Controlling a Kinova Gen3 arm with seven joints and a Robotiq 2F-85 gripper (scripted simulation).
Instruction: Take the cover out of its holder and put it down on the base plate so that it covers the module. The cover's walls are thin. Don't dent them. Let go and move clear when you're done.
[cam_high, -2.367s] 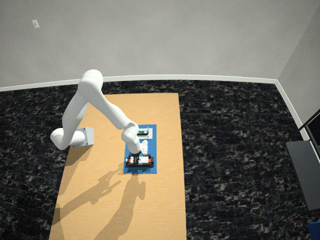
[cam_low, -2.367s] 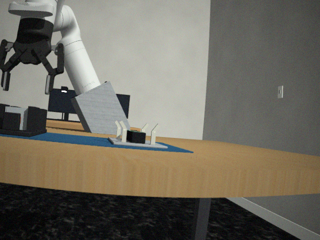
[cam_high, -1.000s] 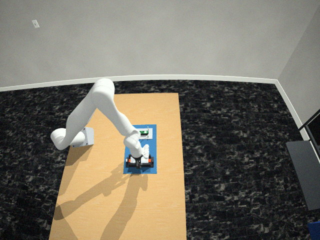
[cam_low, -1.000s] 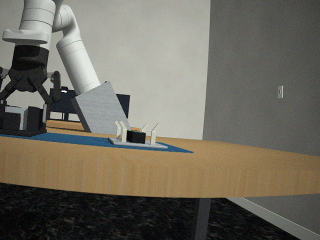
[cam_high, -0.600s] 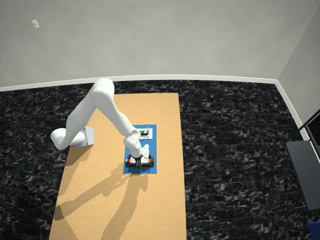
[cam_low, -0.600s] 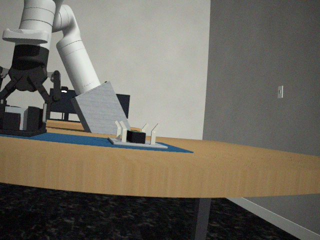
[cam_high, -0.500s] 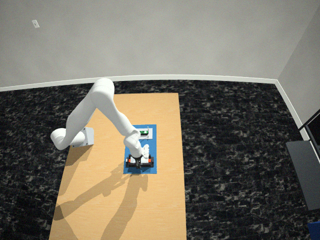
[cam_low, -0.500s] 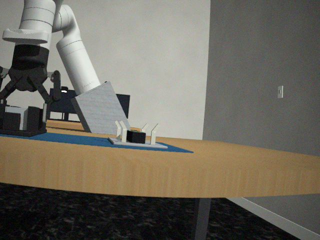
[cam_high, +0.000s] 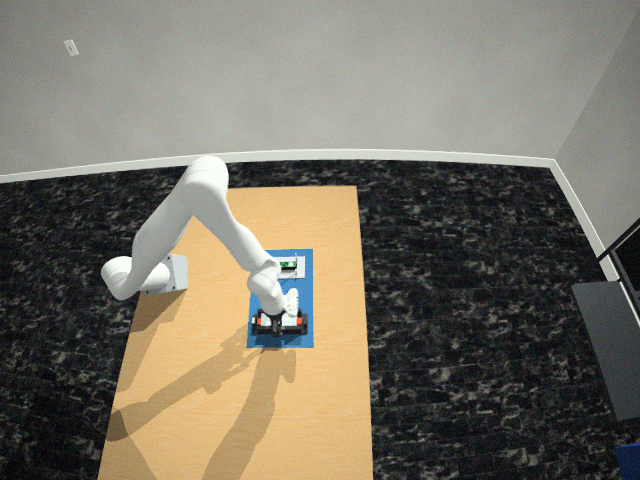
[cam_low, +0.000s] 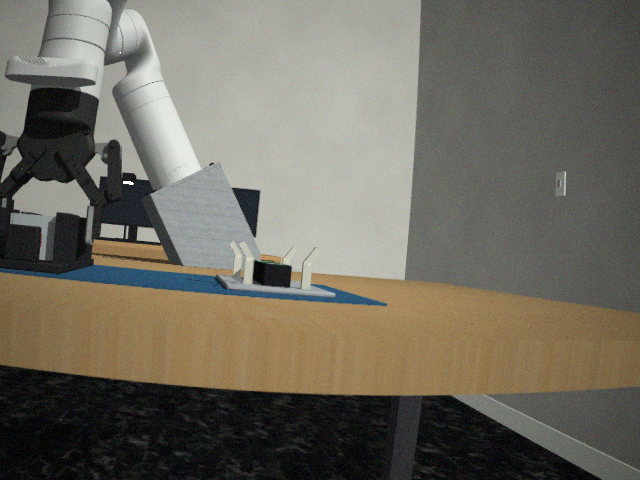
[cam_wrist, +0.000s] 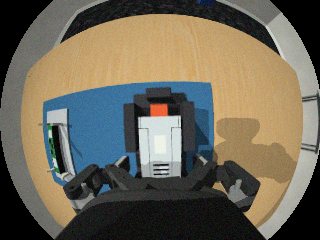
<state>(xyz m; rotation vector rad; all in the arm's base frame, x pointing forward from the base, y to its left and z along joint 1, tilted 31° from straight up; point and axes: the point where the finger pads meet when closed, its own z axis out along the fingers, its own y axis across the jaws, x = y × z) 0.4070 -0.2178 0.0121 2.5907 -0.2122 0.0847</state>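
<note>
Right now my hand is right at the cover.
</note>
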